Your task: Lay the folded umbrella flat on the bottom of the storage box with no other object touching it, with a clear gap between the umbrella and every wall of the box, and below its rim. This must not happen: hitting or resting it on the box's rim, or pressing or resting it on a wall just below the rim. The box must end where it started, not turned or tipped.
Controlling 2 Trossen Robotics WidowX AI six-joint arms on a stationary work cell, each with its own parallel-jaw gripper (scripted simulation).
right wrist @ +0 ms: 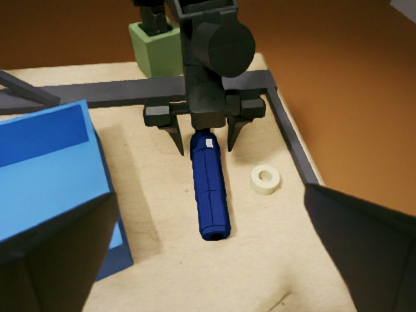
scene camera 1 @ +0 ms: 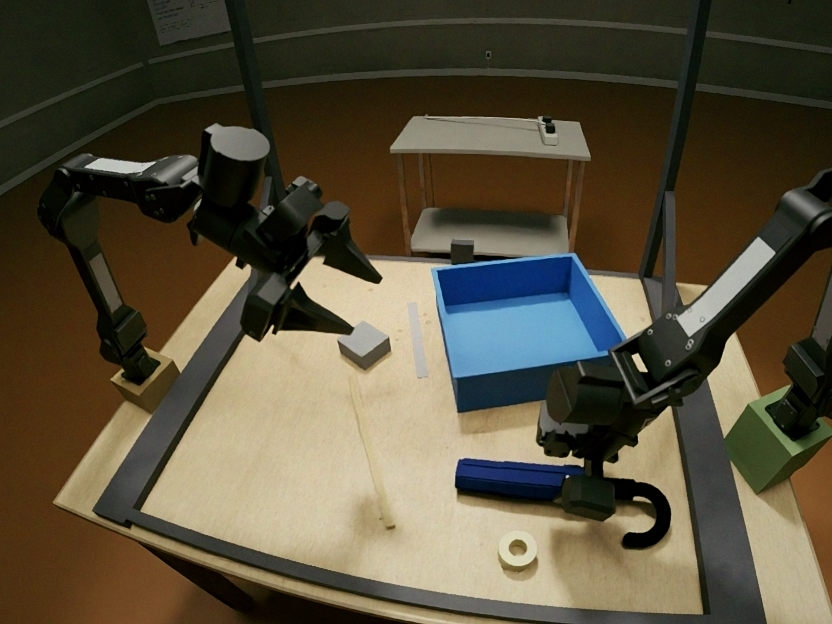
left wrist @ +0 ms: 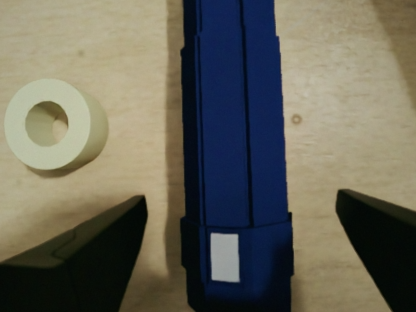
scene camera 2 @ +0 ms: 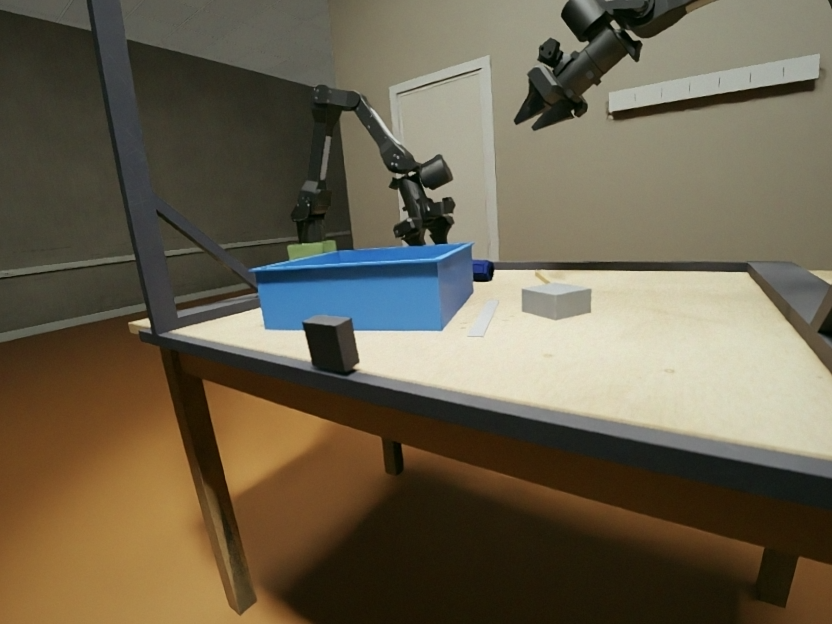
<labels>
left gripper: right wrist 206,153; scene camera 1 557,474; left wrist 240,202; scene camera 2 437,258
right gripper: right wrist; scene camera 1; scene camera 2 524,126; not seen in the left wrist view (out of frame)
blue storage box: right wrist; scene camera 1; scene camera 2 410,295; not seen in the left wrist view (out of frame)
grey block: scene camera 1 367,344; scene camera 2 555,301; not seen in the right wrist view (out of frame); not seen in the left wrist view (out of frame)
same spot on blue storage box: [right wrist: 58,165] = [scene camera 1: 578,354]
same spot on right gripper: [right wrist: 60,257] = [scene camera 1: 352,258]
</labels>
